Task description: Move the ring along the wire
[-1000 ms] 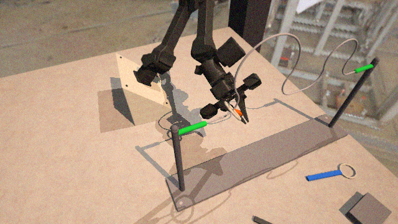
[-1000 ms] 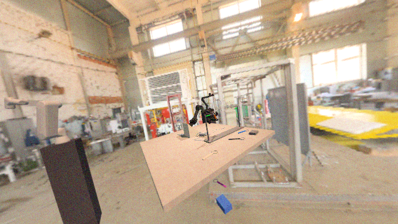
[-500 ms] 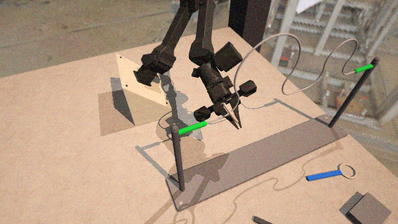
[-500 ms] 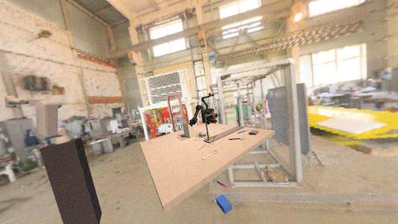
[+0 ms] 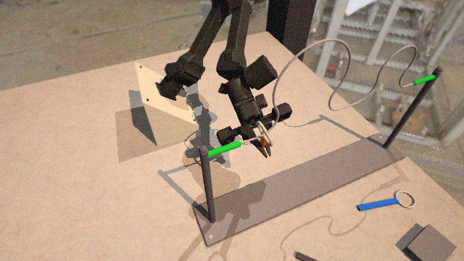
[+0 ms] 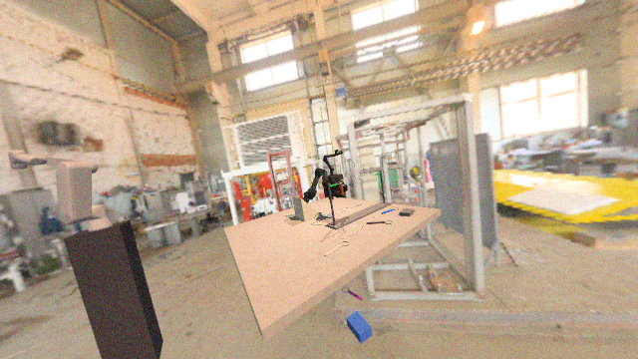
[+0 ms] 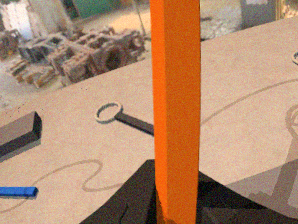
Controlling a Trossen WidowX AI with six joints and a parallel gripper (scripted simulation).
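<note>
Right now my gripper tip is 8 cm below the orange-handled ring and 2 cm to the left of it. From my gripper tip the other things lie so: dark-handled ring (26 cm ahead, 17 cm below, 5 cm to the left); then blue-handled ring (31 cm to the left, 19 cm ahead, 17 cm below); then grey block (32 cm ahead, 28 cm to the left, 16 cm below).
</note>
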